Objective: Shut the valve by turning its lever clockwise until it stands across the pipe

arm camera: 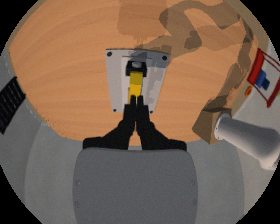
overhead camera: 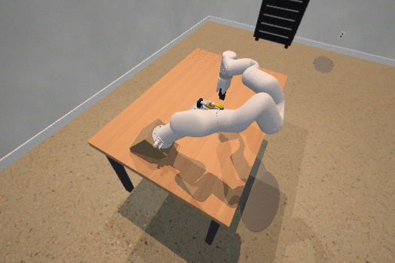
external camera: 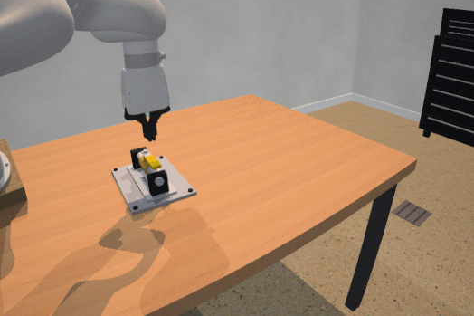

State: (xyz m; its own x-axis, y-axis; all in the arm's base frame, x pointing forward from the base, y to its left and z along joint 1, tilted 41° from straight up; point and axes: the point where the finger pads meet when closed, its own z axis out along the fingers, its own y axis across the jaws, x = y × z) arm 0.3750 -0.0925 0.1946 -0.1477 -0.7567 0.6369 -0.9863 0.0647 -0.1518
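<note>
Now: the plate 1 cm ahead of my hand, 7 cm to the left of it and 17 cm below it.
</note>
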